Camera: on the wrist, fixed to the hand. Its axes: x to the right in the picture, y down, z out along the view.
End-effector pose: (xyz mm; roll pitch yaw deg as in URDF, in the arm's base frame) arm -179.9 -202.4 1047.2 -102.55 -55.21 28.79
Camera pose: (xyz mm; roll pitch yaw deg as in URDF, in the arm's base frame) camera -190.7 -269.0 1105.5 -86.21 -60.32 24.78
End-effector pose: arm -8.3 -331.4 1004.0 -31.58 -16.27 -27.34
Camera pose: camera -17.8 -417.7 983.6 -17.03 -16.00 -33.10
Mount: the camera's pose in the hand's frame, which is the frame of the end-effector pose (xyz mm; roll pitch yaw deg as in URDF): 24.2 -54.2 -66.5 12.82 3.06 -4.62
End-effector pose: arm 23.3 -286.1 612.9 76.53 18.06 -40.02
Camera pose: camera 58.2 -247.4 540.6 90.20 23.25 -37.95
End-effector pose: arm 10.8 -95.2 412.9 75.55 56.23 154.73
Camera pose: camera 28.8 -160.0 354.4 91.74 61.41 158.52
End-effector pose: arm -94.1 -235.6 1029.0 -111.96 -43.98 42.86
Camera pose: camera -91.4 -289.6 1099.9 -97.77 -49.39 41.15
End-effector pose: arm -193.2 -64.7 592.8 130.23 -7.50 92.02
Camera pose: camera -279.8 -44.0 597.5 142.55 -5.92 97.37
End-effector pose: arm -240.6 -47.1 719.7 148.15 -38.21 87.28
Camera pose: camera -321.6 -41.5 756.6 156.73 -38.17 94.33
